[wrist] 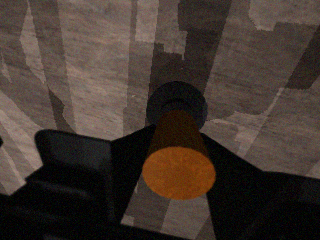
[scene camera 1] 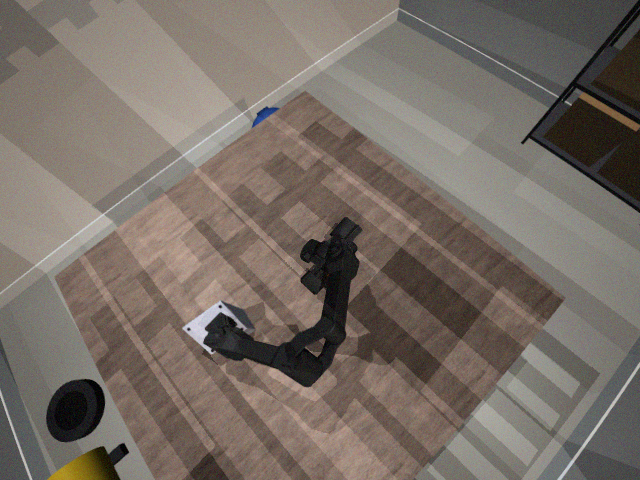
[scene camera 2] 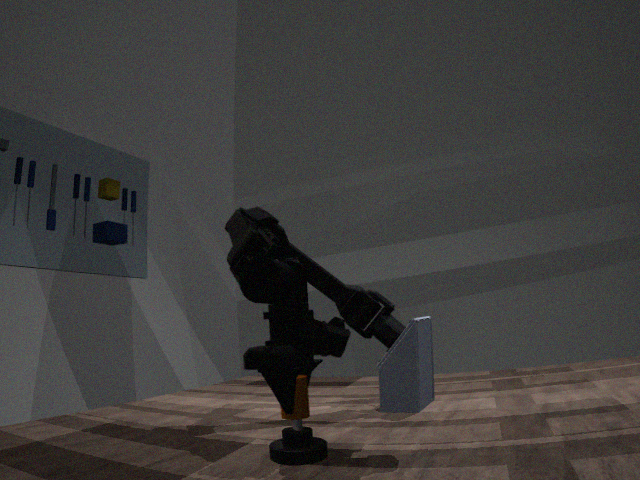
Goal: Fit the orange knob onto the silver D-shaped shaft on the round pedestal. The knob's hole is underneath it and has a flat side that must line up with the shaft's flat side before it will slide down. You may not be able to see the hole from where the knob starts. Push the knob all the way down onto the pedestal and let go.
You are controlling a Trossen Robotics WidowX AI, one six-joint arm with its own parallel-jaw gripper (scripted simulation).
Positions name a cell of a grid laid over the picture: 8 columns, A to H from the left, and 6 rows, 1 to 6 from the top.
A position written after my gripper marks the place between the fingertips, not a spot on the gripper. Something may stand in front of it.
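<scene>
I find my gripper in scene camera 1 (E4). My gripper is there in scene camera 2 (D6) as well, and I see my gripper again in the wrist view (E4).
</scene>
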